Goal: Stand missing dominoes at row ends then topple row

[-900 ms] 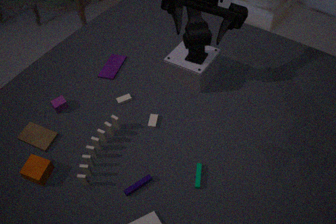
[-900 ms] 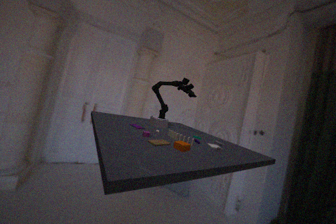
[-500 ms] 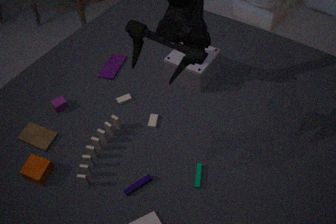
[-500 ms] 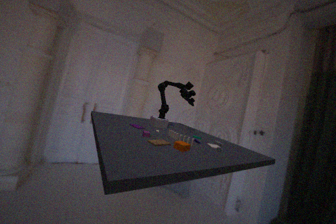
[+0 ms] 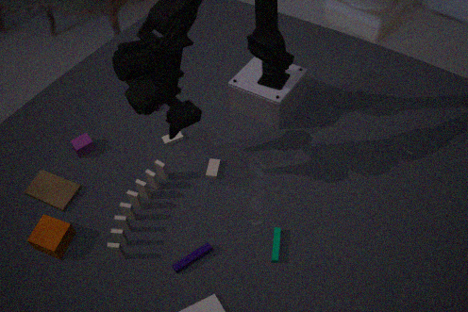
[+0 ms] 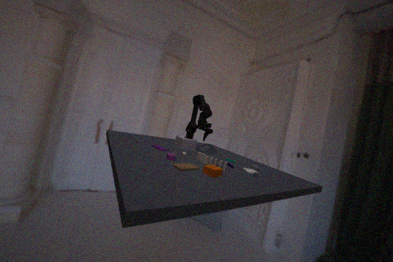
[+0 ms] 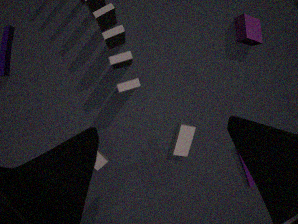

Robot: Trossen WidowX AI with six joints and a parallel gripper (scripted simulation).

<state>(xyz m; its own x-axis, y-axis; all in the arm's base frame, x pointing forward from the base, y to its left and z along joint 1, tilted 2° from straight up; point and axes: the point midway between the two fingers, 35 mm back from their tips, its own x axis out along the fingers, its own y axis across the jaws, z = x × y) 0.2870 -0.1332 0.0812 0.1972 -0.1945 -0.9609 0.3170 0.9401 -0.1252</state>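
My gripper tip is now 23 cm to the left of the purple cube, 12 cm above it and 6 cm short of it. Round my gripper tip: purple bar: 19 cm ahead, 18 cm to the left, 13 cm below; purple plate: 21 cm behind, 18 cm to the right, 13 cm below; tan flat block: 21 cm to the right, 20 cm ahead, 13 cm below.
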